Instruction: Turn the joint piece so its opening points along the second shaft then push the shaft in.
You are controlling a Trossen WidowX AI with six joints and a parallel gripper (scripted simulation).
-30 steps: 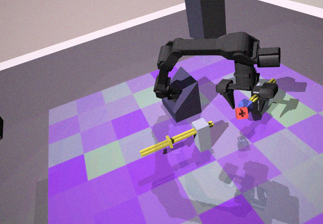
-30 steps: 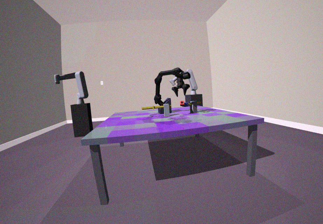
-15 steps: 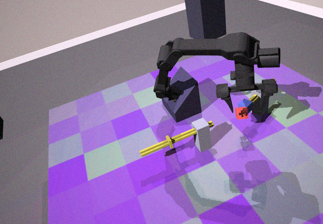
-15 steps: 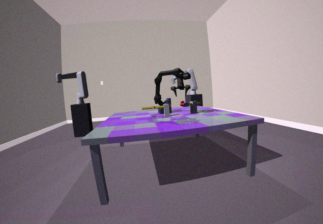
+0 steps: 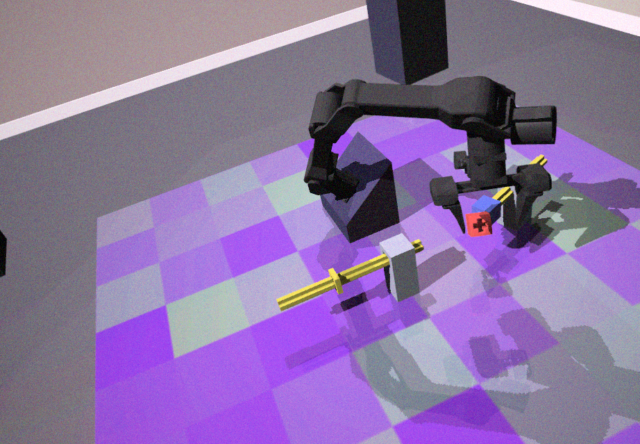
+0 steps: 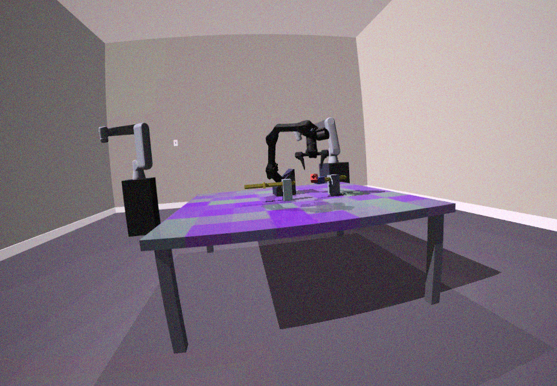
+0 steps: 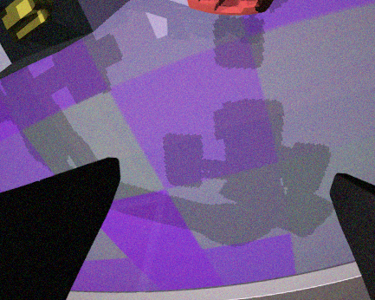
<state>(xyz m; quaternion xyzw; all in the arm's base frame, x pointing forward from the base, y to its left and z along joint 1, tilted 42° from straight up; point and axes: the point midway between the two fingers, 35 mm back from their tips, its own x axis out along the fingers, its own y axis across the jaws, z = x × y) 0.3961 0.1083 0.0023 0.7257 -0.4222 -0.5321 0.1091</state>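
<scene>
The red square joint piece is 80 mm behind my gripper tip, 60 mm below it and 40 mm to the left of it.
</scene>
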